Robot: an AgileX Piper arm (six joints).
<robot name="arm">
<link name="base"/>
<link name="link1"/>
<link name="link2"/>
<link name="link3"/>
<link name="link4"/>
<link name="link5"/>
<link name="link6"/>
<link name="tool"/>
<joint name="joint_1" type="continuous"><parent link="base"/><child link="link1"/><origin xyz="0 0 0.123"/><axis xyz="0 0 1"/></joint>
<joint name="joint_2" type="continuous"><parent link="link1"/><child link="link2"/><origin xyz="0 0 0"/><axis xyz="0 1 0"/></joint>
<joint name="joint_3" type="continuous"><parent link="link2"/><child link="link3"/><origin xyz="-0.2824 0 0.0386"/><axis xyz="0 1 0"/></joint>
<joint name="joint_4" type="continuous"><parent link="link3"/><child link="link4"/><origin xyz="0.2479 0 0.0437"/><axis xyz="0.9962 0 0.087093"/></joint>
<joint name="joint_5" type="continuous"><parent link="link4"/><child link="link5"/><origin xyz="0 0 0"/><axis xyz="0 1 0"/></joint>
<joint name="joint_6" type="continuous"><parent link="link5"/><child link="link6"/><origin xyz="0.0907 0 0.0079"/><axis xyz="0.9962 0 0.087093"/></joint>
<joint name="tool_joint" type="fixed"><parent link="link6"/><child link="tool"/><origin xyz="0 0 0" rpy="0 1.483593 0"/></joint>
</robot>
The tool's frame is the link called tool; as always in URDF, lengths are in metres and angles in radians. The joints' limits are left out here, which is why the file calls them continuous.
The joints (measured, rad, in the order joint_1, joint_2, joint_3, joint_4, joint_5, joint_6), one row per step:
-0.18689, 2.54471, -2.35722, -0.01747, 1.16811, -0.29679
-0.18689, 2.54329, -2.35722, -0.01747, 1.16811, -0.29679
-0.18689, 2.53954, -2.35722, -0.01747, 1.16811, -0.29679
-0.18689, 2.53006, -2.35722, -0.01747, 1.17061, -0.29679
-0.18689, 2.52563, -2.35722, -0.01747, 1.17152, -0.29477
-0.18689, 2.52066, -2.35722, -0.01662, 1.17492, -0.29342
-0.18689, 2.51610, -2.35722, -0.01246, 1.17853, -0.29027
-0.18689, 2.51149, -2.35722, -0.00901, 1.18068, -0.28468
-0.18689, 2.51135, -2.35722, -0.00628, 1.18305, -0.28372
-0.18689, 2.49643, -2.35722, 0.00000, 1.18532, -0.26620
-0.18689, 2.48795, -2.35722, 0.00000, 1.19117, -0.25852
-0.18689, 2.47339, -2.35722, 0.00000, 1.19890, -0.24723
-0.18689, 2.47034, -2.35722, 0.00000, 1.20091, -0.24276
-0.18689, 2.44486, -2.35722, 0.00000, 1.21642, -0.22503
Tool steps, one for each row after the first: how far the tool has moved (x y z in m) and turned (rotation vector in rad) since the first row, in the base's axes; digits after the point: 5 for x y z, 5 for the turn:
-0.00005, 0.00001, 0.00076, -0.00026, -0.00140, 0.00000
-0.00019, 0.00004, 0.00276, -0.00096, -0.00508, 0.00000
-0.00080, 0.00015, 0.00775, -0.00226, -0.01194, -0.00004
-0.00107, 0.00020, 0.01008, -0.00232, -0.01554, -0.00198
-0.00158, 0.00037, 0.01263, -0.00138, -0.01734, -0.00340
-0.00205, 0.00081, 0.01495, 0.00346, -0.01926, -0.00679
-0.00242, 0.00117, 0.01734, 0.00807, -0.02269, -0.01239
-0.00258, 0.00144, 0.01734, 0.01143, -0.02105, -0.01355
-0.00353, 0.00216, 0.02519, 0.02068, -0.03578, -0.03054
-0.00455, 0.00235, 0.02951, 0.02259, -0.03888, -0.03779
-0.00621, 0.00266, 0.03697, 0.02495, -0.04636, -0.04840
-0.00660, 0.00274, 0.03851, 0.02617, -0.04768, -0.05262
-0.00995, 0.00337, 0.05142, 0.03016, -0.05872, -0.06924

